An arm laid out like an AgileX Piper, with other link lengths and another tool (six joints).
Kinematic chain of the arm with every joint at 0, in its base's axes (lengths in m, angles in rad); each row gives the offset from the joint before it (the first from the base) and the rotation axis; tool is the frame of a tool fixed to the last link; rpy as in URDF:
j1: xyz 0 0 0.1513 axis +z
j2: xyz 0 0 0 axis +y
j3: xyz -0.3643 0 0.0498 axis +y
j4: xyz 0.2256 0 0.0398 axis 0.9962 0 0.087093
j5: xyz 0 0 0 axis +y
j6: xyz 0.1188 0 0.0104 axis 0.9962 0 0.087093
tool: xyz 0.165 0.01 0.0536 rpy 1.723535 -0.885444 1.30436
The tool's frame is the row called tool.
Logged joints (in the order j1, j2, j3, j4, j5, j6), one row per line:
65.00 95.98 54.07 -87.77 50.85 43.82
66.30 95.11 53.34 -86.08 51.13 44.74
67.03 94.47 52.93 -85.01 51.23 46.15
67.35 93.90 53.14 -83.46 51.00 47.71
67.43 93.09 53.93 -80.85 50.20 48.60
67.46 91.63 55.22 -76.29 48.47 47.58
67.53 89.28 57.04 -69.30 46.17 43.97
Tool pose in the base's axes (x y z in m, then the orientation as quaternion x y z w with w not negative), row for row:
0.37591 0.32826 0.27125 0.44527 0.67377 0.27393 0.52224
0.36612 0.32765 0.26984 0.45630 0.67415 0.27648 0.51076
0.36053 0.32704 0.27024 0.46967 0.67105 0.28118 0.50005
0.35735 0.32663 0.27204 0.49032 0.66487 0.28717 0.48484
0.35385 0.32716 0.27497 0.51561 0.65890 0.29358 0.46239
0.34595 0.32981 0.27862 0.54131 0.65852 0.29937 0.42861
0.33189 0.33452 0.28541 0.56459 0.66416 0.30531 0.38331
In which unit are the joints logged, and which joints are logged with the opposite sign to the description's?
The joints are logged in degrees. Opposite sign: j3.
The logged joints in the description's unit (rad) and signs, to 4 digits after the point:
1.1345 1.6752 -0.9437 -1.5319 0.8875 0.7648
1.1572 1.6600 -0.9310 -1.5024 0.8924 0.7809
1.1699 1.6488 -0.9238 -1.4837 0.8941 0.8055
1.1755 1.6389 -0.9275 -1.4567 0.8901 0.8327
1.1769 1.6247 -0.9413 -1.4111 0.8762 0.8482
1.1774 1.5992 -0.9638 -1.3315 0.8460 0.8304
1.1786 1.5582 -0.9955 -1.2095 0.8058 0.7674

